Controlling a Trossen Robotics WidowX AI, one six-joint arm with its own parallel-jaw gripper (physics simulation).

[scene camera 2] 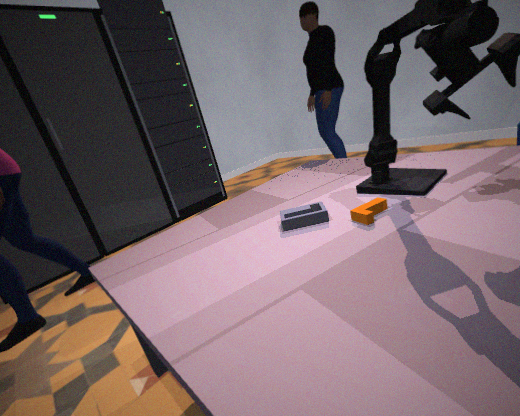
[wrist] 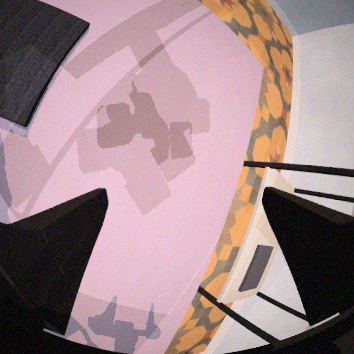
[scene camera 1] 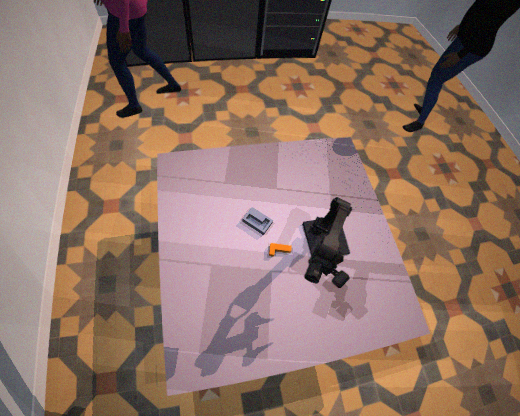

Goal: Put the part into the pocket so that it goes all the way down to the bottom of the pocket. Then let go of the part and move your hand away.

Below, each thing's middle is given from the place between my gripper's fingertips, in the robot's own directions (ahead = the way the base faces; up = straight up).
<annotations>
Now: hand 150 mm short of the grey pocket block (scene camera 2: 315, 213), 450 mm to the left of it and 220 mm above it.
</annotations>
